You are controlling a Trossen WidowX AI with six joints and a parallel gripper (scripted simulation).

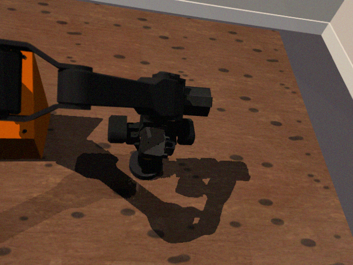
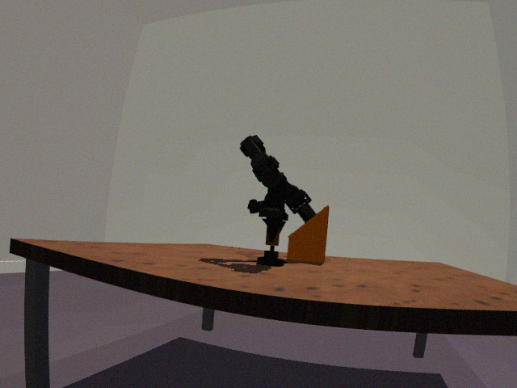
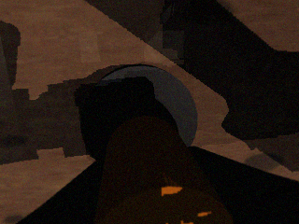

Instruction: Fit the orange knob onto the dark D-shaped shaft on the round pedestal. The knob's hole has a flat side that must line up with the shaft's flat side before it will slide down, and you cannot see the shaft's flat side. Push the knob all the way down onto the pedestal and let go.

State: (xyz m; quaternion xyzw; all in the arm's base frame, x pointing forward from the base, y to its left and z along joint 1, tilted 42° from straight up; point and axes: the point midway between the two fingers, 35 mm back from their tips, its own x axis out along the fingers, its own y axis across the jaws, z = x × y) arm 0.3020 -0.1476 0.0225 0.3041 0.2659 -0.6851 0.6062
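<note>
My gripper tip is 20 mm below the knob. From my gripper tip the other things lie so: dark pedestal (40 mm below).
</note>
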